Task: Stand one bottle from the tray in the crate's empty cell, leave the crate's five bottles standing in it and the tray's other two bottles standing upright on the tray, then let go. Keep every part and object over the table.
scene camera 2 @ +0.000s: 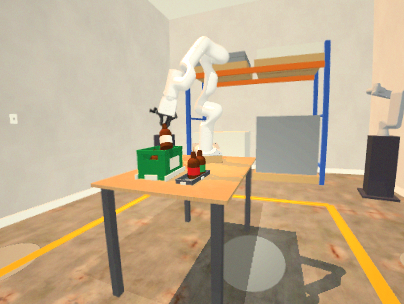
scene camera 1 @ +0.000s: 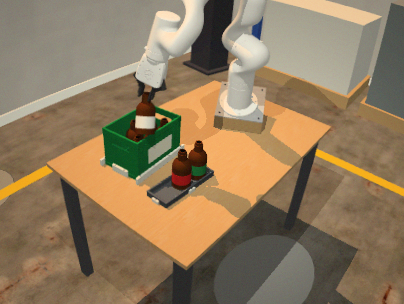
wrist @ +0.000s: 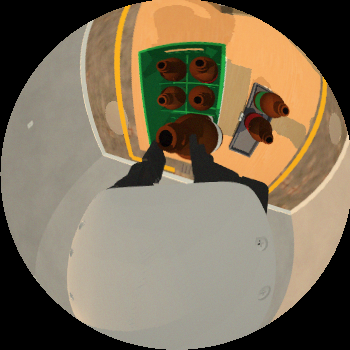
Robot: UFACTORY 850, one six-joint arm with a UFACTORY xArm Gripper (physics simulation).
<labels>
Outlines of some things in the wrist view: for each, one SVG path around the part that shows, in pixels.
My gripper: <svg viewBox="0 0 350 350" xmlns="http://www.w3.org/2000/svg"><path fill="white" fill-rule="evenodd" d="M195 133L189 135L189 154L192 175L194 177L193 183L153 185L153 183L158 183L161 179L165 156L163 150L158 147L156 140L152 140L142 156L141 162L132 164L125 176L117 180L114 185L95 195L78 224L67 263L68 297L75 317L105 335L131 344L151 348L202 348L225 343L256 331L267 312L273 294L276 269L274 243L266 216L268 186L262 181L243 175L241 177L237 172L214 162L213 156L206 153L204 143L197 144Z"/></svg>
A white-label bottle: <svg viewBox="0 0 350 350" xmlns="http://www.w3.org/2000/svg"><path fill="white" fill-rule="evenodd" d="M156 131L155 140L161 150L168 153L176 153L181 158L190 160L189 135L195 133L197 144L204 143L206 153L208 154L218 149L223 140L220 127L198 113L183 114L174 122L168 122L160 126Z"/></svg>
</labels>
